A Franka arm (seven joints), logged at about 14 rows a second.
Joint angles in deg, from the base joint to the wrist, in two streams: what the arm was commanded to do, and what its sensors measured. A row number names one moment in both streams.
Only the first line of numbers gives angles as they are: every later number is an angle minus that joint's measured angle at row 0.
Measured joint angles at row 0:
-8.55, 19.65, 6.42, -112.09, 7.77, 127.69, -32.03
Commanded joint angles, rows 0 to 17:
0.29, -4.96, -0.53, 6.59, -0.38, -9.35, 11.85
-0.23, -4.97, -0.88, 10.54, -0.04, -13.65, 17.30
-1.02, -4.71, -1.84, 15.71, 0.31, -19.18, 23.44
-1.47, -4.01, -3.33, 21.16, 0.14, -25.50, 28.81
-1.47, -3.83, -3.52, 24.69, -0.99, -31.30, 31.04
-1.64, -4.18, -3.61, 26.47, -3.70, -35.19, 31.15
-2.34, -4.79, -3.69, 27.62, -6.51, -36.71, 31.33
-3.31, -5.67, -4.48, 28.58, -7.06, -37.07, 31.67
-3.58, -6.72, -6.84, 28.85, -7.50, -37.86, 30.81
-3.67, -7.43, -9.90, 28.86, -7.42, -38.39, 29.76
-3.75, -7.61, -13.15, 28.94, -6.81, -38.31, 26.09
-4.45, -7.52, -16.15, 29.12, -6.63, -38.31, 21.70
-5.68, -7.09, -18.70, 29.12, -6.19, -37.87, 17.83
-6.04, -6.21, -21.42, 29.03, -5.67, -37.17, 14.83
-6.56, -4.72, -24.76, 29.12, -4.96, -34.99, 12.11
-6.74, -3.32, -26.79, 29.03, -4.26, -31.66, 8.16
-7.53, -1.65, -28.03, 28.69, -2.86, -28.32, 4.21
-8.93, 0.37, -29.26, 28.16, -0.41, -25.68, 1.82
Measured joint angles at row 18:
-7.99, -3.65, -27.37, 27.83, -3.59, -29.85, 6.41
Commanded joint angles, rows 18 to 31:
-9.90, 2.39, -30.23, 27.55, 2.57, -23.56, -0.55
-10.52, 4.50, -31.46, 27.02, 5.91, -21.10, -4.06
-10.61, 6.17, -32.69, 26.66, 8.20, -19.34, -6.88
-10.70, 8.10, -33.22, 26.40, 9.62, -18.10, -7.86
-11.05, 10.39, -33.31, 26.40, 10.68, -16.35, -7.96
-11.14, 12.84, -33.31, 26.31, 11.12, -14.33, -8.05
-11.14, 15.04, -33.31, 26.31, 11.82, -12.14, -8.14
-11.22, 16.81, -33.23, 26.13, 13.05, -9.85, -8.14
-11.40, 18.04, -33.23, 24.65, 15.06, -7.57, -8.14
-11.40, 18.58, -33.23, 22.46, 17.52, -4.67, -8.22
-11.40, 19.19, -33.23, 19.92, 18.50, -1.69, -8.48
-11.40, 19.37, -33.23, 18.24, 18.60, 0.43, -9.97
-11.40, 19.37, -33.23, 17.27, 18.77, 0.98, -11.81
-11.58, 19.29, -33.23, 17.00, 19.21, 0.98, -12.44
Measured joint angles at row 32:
-11.39, 20.90, -33.01, 18.88, 17.52, 0.15, -9.57
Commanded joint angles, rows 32 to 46:
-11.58, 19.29, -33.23, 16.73, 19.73, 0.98, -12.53
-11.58, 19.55, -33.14, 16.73, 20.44, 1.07, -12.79
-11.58, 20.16, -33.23, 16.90, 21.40, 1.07, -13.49
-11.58, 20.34, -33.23, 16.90, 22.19, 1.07, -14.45
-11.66, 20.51, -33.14, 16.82, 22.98, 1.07, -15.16
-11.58, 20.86, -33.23, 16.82, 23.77, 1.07, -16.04
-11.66, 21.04, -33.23, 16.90, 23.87, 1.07, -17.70
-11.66, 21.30, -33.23, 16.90, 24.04, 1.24, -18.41
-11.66, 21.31, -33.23, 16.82, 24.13, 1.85, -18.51
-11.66, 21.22, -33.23, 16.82, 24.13, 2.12, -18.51
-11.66, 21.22, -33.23, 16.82, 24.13, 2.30, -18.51
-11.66, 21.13, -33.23, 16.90, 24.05, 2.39, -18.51
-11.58, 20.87, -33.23, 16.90, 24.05, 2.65, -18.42
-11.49, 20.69, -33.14, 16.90, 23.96, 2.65, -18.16
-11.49, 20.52, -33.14, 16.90, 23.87, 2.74, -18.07
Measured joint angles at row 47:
-11.50, 21.14, -33.16, 17.20, 22.62, 1.95, -16.84
